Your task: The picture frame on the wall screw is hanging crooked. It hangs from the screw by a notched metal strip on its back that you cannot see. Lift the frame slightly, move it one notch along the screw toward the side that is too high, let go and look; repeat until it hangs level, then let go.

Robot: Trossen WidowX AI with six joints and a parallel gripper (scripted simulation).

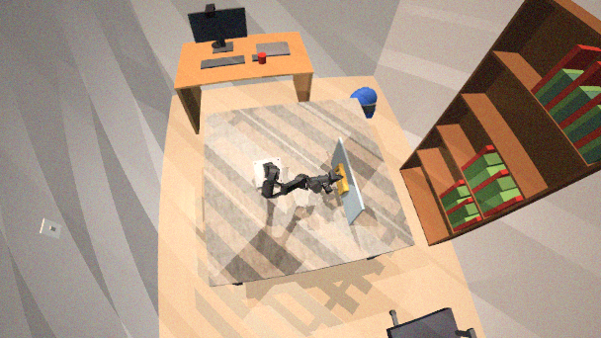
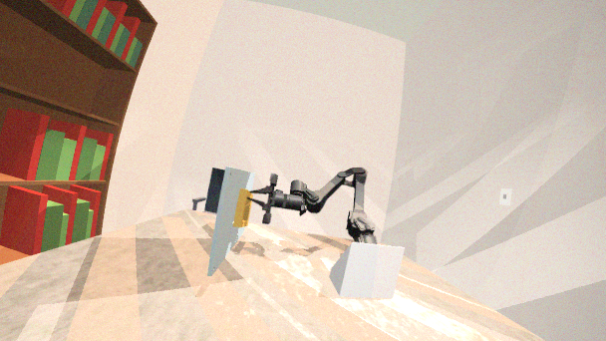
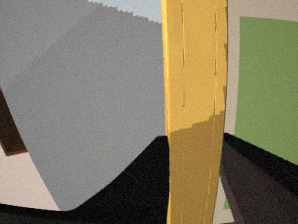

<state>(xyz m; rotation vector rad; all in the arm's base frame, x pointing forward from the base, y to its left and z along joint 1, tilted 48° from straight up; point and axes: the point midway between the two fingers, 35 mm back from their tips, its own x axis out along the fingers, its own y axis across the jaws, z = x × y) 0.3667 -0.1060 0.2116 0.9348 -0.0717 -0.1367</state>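
Right now my gripper tip is 10 mm short of the picture frame, 10 mm to the right of it and 50 mm above it. Round my gripper tip: wall panel (20 mm ahead, 10 mm to the right, 60 mm below).
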